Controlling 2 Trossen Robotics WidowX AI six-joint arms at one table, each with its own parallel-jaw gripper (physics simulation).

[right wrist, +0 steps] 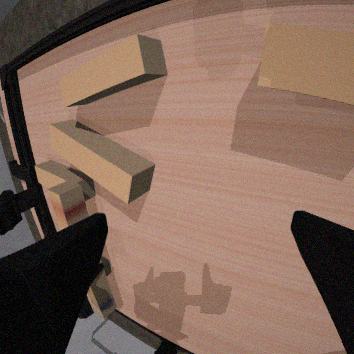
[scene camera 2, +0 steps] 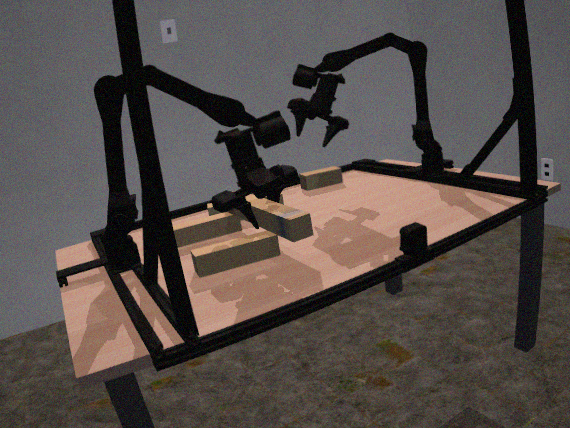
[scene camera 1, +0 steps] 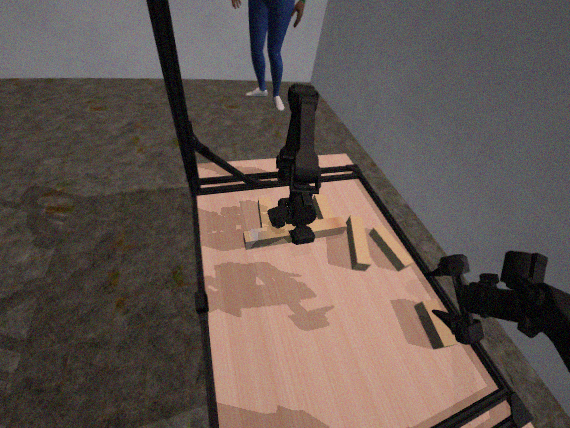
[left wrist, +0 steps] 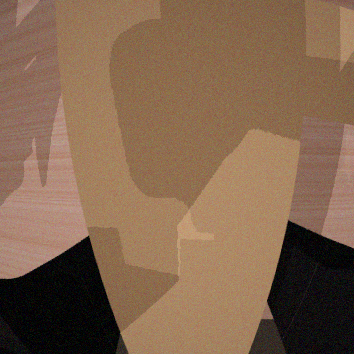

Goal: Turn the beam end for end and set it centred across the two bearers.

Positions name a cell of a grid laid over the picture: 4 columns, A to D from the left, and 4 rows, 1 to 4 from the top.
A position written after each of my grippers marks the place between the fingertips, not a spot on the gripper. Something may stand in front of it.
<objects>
My right gripper shows in the right wrist view (C3), in scene camera 2 (C2) and in scene camera 1 (D3); in the left wrist view it is out of frame.
</objects>
